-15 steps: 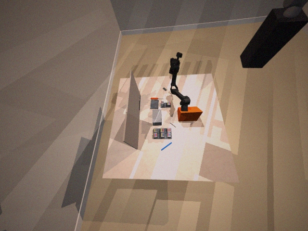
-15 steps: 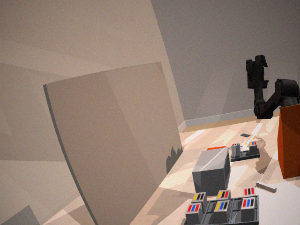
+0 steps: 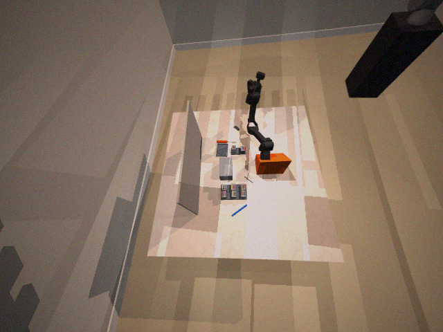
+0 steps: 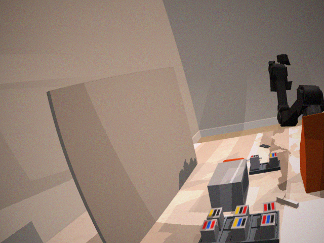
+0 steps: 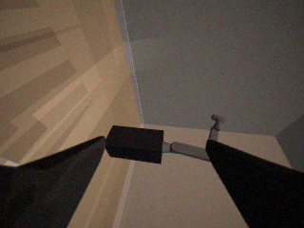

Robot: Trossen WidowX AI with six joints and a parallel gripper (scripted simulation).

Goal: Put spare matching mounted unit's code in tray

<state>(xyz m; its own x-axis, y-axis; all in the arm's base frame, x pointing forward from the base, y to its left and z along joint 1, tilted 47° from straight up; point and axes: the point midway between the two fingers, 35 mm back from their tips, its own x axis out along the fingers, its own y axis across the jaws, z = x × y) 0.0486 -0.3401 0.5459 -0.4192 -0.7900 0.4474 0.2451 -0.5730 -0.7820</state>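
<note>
Now: the grey spare block 90 mm ahead of my gripper tip, 850 mm to the left of it and 260 mm below it. Round my gripper tip: grey mounted unit 240 mm ahead, 720 mm to the left, 250 mm below; rack 160 mm ahead, 510 mm to the left, 290 mm below; tray 300 mm ahead, 510 mm to the left, 290 mm below.
</note>
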